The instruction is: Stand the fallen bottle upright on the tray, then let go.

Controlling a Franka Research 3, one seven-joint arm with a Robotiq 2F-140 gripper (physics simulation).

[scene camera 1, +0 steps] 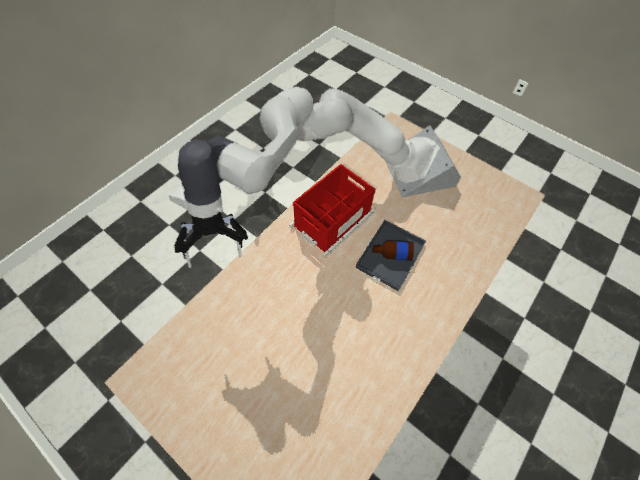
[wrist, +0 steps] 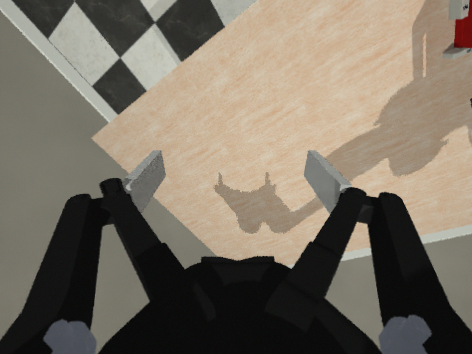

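A brown bottle (scene camera 1: 393, 250) with a blue label lies on its side on the dark grey tray (scene camera 1: 381, 271). Its neck points left, toward the red crate, in the scene view. My gripper (scene camera 1: 214, 258) (wrist: 235, 163) is open and empty. It hangs high in the air, left of the crate and well away from the bottle and the tray. The bottle does not show in the wrist view.
A red crate (scene camera 1: 349, 225) with inner dividers stands on the wooden table top (scene camera 1: 206, 330) (wrist: 240, 100), beside the tray. A corner of the crate (wrist: 464, 34) shows in the wrist view. The arm's base (scene camera 1: 439, 178) stands behind the tray. The arm's shadow crosses the table.
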